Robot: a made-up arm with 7 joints. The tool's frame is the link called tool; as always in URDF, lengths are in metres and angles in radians. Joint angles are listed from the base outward. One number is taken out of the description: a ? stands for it. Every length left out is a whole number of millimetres.
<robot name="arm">
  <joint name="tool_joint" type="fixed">
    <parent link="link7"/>
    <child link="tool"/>
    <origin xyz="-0.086 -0.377 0" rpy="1.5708 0 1.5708"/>
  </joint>
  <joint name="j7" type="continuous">
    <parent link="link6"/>
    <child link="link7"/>
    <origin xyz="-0.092 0.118 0" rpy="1.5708 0 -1.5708"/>
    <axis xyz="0 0 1"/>
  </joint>
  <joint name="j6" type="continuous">
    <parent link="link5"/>
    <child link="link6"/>
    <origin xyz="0.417 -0.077 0" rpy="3.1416 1.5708 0"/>
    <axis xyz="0 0 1"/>
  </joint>
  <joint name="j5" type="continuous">
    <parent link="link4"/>
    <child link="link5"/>
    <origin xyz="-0.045 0.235 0" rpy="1.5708 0 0"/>
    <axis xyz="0 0 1"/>
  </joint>
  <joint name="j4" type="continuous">
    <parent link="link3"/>
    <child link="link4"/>
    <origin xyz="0.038 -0.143 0" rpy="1.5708 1.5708 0"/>
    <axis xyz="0 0 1"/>
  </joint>
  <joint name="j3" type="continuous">
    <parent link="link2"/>
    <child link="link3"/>
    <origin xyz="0.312 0.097 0" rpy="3.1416 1.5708 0"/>
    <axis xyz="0 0 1"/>
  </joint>
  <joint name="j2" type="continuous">
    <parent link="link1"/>
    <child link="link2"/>
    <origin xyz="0.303 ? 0" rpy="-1.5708 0 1.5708"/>
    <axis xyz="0 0 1"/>
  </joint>
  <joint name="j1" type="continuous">
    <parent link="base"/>
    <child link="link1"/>
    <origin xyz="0 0 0.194" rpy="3.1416 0 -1.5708"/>
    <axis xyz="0 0 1"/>
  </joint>
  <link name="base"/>
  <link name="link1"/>
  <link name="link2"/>
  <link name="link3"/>
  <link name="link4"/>
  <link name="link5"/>
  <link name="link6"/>
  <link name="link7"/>
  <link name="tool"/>
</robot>
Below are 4 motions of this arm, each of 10 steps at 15 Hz.
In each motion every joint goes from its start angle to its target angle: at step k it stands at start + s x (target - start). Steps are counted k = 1, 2, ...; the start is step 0. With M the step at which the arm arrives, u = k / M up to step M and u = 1 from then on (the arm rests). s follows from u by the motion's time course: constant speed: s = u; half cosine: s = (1 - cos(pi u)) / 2; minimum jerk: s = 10 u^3 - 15 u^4 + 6 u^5.
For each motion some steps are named. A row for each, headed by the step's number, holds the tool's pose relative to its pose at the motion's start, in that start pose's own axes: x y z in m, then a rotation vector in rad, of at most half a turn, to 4 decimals.
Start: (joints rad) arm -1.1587 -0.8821 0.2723 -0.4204 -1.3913 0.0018 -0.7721
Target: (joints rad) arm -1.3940 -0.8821 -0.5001 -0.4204 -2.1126 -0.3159 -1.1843
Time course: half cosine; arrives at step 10
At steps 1, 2, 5, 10:
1: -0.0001 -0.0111 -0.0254 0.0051 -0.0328 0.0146
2: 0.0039 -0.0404 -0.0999 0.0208 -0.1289 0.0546
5: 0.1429 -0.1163 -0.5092 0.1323 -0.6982 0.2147
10: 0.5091 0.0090 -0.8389 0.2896 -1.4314 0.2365

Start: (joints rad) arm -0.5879 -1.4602 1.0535 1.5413 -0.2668 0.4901 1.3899
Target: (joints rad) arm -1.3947 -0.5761 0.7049 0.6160 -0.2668 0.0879 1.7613
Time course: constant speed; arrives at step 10
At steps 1, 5, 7, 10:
1: 0.0301 0.0702 -0.0450 0.1290 -0.0770 -0.0474
5: 0.0911 0.2935 -0.0739 0.7064 -0.2405 -0.0548
7: 0.0521 0.3385 -0.0370 0.9946 -0.2164 0.0497
10: -0.0764 0.2847 0.0088 1.3575 -0.0277 0.3141

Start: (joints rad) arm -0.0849 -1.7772 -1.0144 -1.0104 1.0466 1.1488 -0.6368
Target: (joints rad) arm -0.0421 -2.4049 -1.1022 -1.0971 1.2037 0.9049 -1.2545
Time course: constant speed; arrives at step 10
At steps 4, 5, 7, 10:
4: -0.0182 -0.0664 -0.1711 0.1364 -0.3044 -0.0923
5: -0.0177 -0.0762 -0.2136 0.1675 -0.3778 -0.1216
7: -0.0114 -0.0890 -0.2965 0.2257 -0.5207 -0.1874
10: 0.0098 -0.0934 -0.4128 0.3020 -0.7244 -0.3028

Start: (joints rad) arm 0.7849 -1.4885 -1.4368 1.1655 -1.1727 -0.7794 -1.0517
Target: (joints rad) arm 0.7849 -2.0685 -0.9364 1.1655 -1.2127 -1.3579 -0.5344
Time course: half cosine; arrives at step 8
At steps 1, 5, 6, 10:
1: -0.0030 -0.0068 0.0028 -0.0405 0.0145 0.0231
5: -0.0213 -0.0662 0.0890 -0.8026 0.2544 0.2975
6: -0.0226 -0.0588 0.1092 -1.0077 0.3023 0.3237
10: -0.0252 -0.0452 0.1217 -1.1963 0.3378 0.3305

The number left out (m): 0.092
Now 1 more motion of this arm.
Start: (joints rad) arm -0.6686 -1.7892 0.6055 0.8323 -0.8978 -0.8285 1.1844
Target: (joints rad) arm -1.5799 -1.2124 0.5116 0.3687 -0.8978 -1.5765 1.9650
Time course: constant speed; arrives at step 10
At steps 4, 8, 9, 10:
4: -0.0514 0.1747 0.1511 0.2721 0.6615 -0.4150
8: 0.0473 0.1893 0.2646 0.4975 1.4276 -0.6012
9: 0.0822 0.1763 0.2668 0.5297 1.6251 -0.6158
10: 0.1172 0.1616 0.2565 0.5476 1.8217 -0.6198

